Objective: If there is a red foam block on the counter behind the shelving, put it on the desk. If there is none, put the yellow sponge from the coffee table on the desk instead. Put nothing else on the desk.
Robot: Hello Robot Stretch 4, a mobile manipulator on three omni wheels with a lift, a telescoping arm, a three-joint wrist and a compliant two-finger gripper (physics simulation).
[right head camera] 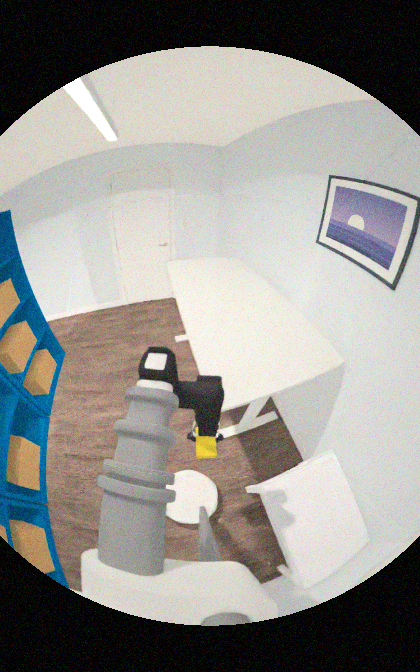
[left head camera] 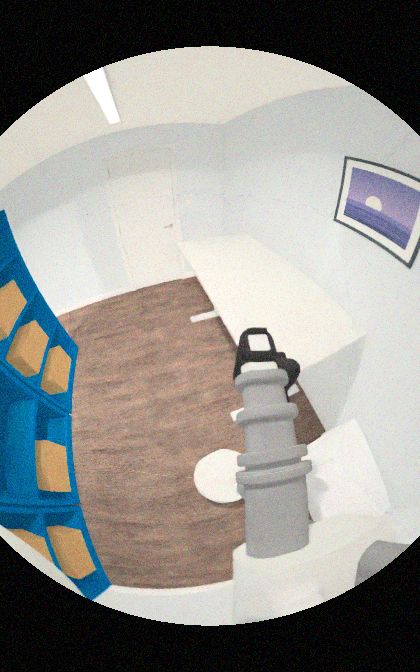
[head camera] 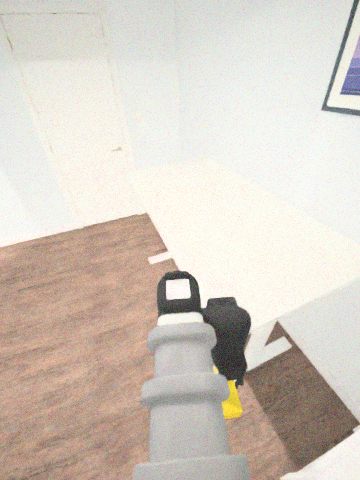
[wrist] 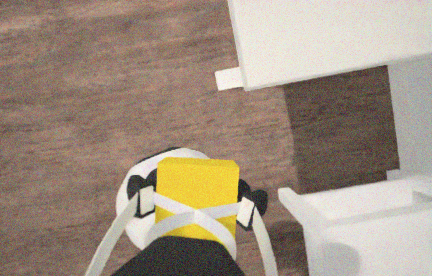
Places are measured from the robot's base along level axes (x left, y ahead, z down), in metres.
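Pixels of known places: gripper, fingertip midpoint: [wrist: 198,189].
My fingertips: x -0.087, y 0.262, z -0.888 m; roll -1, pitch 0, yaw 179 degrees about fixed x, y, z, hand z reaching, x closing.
Behind a point stands the place of what it marks.
The yellow sponge [head camera: 232,404] @[x -0.104, y 0.210, z -0.937 m] [right head camera: 206,448] [wrist: 197,182] @[x -0.086, y 0.280, z -0.935 m] is a flat yellow block between the two fingers of my gripper [wrist: 198,189] @[x -0.087, y 0.262, z -0.888 m]. My gripper is shut on it and holds it in the air above the floor, off the near end of the desk. The desk [head camera: 240,235] @[x -0.308, y 0.842, z -0.922 m] [left head camera: 280,290] [right head camera: 250,315] [wrist: 325,35] @[x -0.171, y 0.407, z -0.922 m] has a bare-looking white top and white legs. It stands ahead and to the right, beyond the sponge in the wrist view. The arm hides the sponge in the left head view. No red foam block, counter or coffee table can be made out.
Blue shelving [left head camera: 19,430] [right head camera: 30,420] with tan boxes stands at the left. A low white piece of furniture [left head camera: 345,470] [right head camera: 320,520] [wrist: 370,235] @[x -0.580, y 0.071, z -0.422 m] is at the near right. A white round disc [left head camera: 215,475] [right head camera: 192,497] [wrist: 131,200] lies low under the arm. A door [head camera: 85,130] @[x 0.872, y 2.560, z -1.127 m] is at the back.
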